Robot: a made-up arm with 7 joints.
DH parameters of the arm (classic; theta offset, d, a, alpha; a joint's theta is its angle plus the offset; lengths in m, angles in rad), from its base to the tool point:
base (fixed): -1.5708 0.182 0 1.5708
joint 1: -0.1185 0 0.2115 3.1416
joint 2: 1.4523 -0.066 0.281 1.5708
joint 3: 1.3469 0 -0.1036 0
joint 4: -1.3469 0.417 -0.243 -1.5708
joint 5: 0.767 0 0.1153 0
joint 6: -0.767 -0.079 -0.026 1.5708
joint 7: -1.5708 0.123 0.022 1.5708
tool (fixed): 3.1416 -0.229 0 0
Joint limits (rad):
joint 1: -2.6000..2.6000
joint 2: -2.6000..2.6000
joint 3: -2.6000..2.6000
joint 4: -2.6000..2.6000
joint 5: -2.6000..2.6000
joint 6: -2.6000..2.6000
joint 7: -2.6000..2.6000
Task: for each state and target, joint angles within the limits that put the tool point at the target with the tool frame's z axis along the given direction. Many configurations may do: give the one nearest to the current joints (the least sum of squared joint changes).
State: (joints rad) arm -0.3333 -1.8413 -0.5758 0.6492 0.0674 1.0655 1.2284
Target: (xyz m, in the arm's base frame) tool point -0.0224 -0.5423 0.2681 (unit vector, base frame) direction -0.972 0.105 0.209
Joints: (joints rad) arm -0.8070 -1.7044 -0.4397 0.5458 -0.2670 0.5691 1.2354
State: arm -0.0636 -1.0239 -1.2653 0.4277 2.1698 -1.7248 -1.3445
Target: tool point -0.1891 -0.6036 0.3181 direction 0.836 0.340 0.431
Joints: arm -0.5532 -0.9040 -1.1239 0.6591 1.7661 -1.9669 -0.5391
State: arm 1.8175 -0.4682 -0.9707 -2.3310 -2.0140 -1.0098 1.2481
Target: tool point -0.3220 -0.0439 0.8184 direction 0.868 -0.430 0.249
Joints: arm 1.9824 0.1009 -1.4312 -2.6000 -1.9099 -1.5108 1.1774
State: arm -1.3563 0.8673 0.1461 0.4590 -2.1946 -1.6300 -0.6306
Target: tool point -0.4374 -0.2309 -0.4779 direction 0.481 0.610 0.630
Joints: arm -0.6010 0.9238 -0.0547 0.3776 -1.3918 -0.9980 -0.2754
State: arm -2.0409 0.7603 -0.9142 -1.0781 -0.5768 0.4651 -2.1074
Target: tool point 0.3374 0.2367 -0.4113 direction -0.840 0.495 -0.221
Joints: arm -1.4753 0.3375 -1.1358 -0.9307 -0.8011 0.2445 -2.2534
